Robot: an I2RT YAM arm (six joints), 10 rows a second.
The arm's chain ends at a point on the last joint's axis. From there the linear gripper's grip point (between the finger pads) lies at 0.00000 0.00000 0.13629 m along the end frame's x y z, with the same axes.
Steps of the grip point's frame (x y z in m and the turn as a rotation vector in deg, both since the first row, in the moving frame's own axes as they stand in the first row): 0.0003, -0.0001, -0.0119, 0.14, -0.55, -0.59; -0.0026, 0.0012, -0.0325, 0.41, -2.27, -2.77; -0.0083, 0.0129, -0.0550, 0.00, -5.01, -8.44; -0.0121, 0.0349, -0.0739, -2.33, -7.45, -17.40; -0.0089, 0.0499, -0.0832, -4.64, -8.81, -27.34; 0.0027, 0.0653, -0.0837, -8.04, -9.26, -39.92
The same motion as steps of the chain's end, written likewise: 0.0016, 0.0002, -0.0119, 0.14, -0.55, -0.59; 0.0028, 0.0020, -0.0324, 0.41, -2.27, -2.77; 0.0036, 0.0120, -0.0545, 0.00, -5.01, -8.44; 0.0045, 0.0268, -0.0726, -2.33, -7.45, -17.40; 0.0086, 0.0344, -0.0812, -4.64, -8.81, -27.34; 0.0165, 0.0405, -0.0807, -8.04, -9.26, -39.92
